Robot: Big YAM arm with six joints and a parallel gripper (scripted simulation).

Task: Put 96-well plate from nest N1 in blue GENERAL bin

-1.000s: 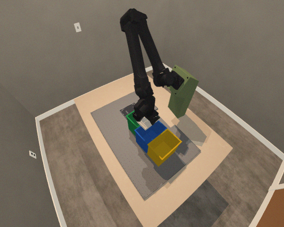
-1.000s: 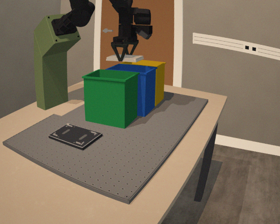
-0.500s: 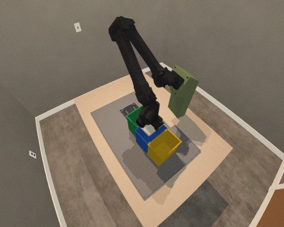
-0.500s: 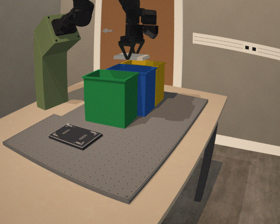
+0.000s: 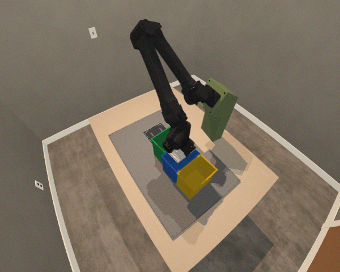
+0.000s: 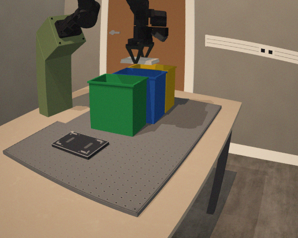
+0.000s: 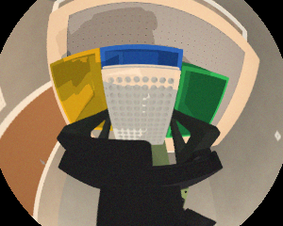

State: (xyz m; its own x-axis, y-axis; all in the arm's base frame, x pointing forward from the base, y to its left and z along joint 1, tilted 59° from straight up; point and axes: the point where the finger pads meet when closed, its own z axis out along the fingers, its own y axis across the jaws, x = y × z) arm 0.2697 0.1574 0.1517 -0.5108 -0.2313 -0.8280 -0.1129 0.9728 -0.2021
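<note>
Right now my hand is 14 cm above the blue bin. From my hand the other things lie so: yellow bin: 3 cm behind, 13 cm to the left, 14 cm below; white 96-well plate: right at my hand; green bin: 14 cm to the right, 14 cm below.
</note>
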